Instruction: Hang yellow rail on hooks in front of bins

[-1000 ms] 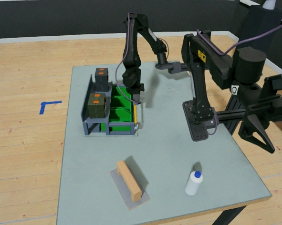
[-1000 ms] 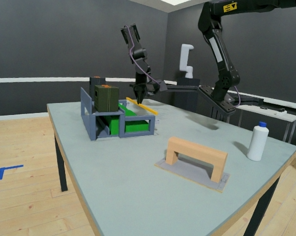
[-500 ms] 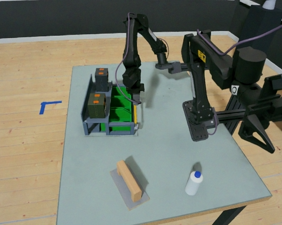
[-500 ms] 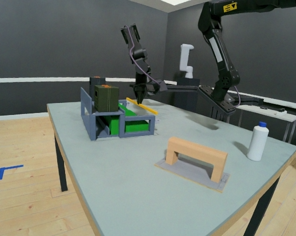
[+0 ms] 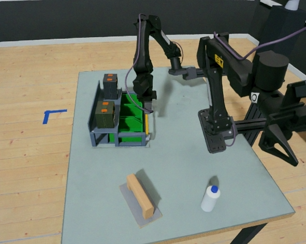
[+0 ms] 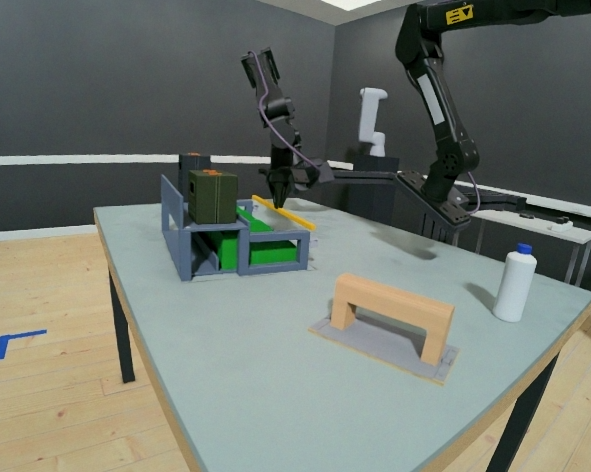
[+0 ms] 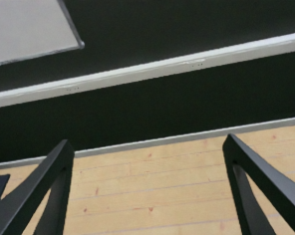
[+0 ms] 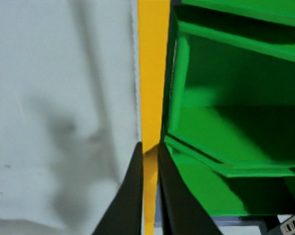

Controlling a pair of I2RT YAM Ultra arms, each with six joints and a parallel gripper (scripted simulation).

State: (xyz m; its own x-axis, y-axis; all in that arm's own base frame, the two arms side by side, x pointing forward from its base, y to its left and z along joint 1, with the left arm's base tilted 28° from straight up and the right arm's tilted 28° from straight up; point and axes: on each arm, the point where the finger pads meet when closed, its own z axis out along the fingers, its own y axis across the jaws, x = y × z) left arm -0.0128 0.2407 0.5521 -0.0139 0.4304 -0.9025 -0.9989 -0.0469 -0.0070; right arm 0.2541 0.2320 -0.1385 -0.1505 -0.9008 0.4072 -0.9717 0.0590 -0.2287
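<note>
Now: right hand 1 cm above the yellow rail. From my right hand the other things lie so: blue-grey shelf: 13 cm ahead, 2 cm to the right, 4 cm below; then white bottle: 15 cm behind, 55 cm to the left, 4 cm below.
</note>
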